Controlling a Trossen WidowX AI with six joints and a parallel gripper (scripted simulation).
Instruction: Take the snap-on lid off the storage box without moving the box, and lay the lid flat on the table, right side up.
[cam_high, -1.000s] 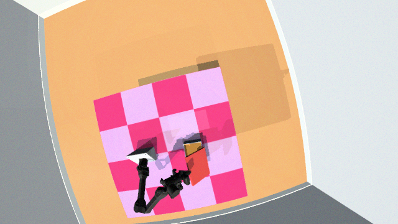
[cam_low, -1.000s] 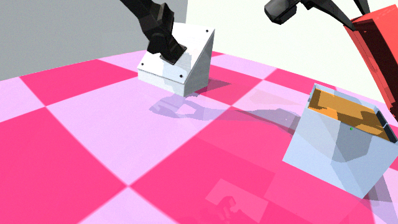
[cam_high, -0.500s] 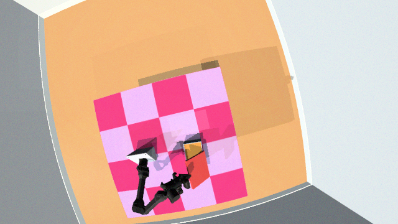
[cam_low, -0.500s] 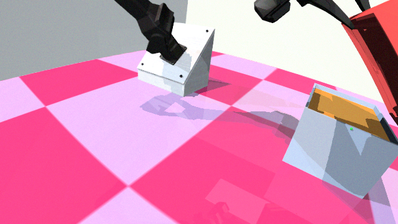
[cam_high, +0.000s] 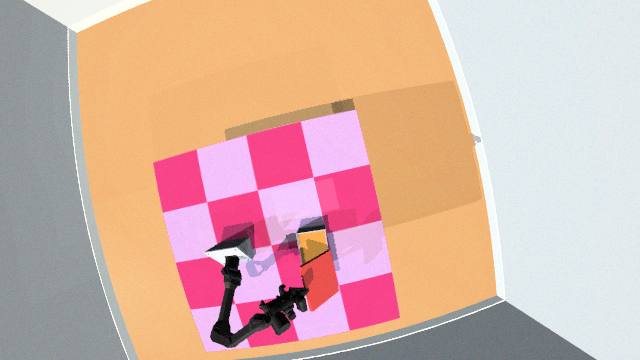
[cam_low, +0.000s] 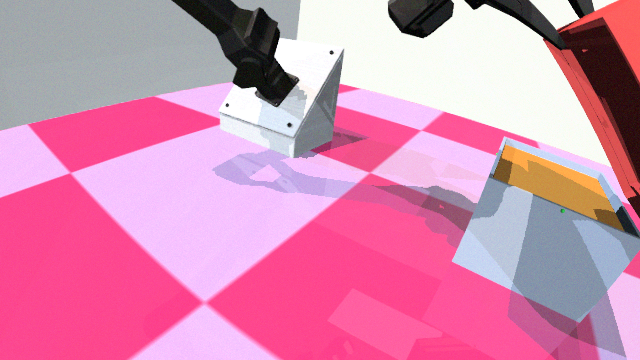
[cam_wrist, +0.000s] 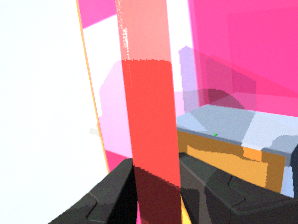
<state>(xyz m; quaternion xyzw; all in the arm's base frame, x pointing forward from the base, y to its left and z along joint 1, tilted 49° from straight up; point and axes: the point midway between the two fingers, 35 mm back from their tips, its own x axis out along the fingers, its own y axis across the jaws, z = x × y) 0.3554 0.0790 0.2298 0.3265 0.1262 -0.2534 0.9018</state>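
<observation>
My gripper tip is 6 cm short of the red lid, 1 cm to the right of it and 5 cm above it. From my gripper tip the other things lie so: storage box (4 cm ahead, 14 cm to the left, 18 cm below).
</observation>
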